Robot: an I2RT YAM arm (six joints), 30 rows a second.
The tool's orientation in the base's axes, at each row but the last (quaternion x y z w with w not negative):
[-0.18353, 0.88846, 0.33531, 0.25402]
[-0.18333, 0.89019, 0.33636, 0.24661]
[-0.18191, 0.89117, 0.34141, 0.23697]
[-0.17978, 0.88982, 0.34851, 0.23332]
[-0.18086, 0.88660, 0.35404, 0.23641]
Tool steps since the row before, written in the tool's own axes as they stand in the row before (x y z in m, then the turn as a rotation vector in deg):
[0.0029, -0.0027, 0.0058, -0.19, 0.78, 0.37]
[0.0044, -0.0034, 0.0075, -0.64, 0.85, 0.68]
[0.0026, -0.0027, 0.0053, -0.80, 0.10, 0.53]
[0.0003, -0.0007, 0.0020, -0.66, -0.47, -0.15]
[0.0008, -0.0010, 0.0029, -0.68, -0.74, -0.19]
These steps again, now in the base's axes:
[0.0009, 0.0016, -0.0068, -0.11, 0.84, 0.26]
[0.0005, 0.0021, -0.0091, 0.32, 1.17, 0.35]
[0.0008, 0.0014, -0.0063, 0.77, 0.57, 0.14]
[0.0007, 0.0009, -0.0018, 0.73, -0.33, 0.20]
[0.0007, 0.0013, -0.0028, 0.87, -0.54, 0.09]

